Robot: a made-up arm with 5 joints.
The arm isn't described. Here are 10 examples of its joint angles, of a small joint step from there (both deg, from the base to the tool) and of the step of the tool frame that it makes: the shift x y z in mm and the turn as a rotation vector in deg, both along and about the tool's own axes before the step.
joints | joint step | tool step
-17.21 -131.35 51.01 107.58 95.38 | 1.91 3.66 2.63 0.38 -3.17 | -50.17 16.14 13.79 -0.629 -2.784 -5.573
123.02 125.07 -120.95 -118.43 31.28 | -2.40 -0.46 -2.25 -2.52 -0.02 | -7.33 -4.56 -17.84 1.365 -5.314 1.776
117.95 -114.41 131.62 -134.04 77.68 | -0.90 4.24 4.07 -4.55 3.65 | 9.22 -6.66 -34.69 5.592 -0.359 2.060
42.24 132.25 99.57 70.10 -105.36 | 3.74 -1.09 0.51 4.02 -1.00 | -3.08 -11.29 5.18 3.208 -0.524 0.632
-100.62 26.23 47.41 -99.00 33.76 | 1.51 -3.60 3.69 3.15 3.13 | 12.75 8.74 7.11 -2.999 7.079 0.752
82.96 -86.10 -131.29 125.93 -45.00 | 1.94 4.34 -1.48 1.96 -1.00 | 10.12 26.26 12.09 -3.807 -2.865 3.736
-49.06 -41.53 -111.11 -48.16 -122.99 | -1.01 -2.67 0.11 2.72 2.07 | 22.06 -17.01 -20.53 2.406 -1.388 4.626
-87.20 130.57 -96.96 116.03 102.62 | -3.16 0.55 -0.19 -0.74 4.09 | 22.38 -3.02 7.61 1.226 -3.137 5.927
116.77 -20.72 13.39 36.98 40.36 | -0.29 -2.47 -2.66 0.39 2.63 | 18.90 -4.08 -0.17 -0.616 3.443 1.067
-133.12 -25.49 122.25 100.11 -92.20 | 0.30 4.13 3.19 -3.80 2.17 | -6.58 -4.20 -9.52 2.544 1.318 -1.512
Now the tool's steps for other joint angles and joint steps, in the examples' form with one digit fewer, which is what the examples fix.
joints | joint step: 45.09 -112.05 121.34 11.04 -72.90 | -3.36 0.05 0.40 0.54 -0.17
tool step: 28.3 -23.5 -4.4 -0.40 -1.59 3.40
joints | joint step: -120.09 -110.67 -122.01 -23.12 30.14 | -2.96 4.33 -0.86 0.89 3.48
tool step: 31.7 18.2 -18.0 0.37 5.17 3.67
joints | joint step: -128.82 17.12 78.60 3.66 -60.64 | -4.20 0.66 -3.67 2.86 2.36
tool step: 23.0 -2.5 2.2 -0.01 1.39 -2.52
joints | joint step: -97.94 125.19 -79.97 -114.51 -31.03 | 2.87 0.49 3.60 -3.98 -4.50
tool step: -42.7 8.0 23.0 -0.67 5.48 -7.88
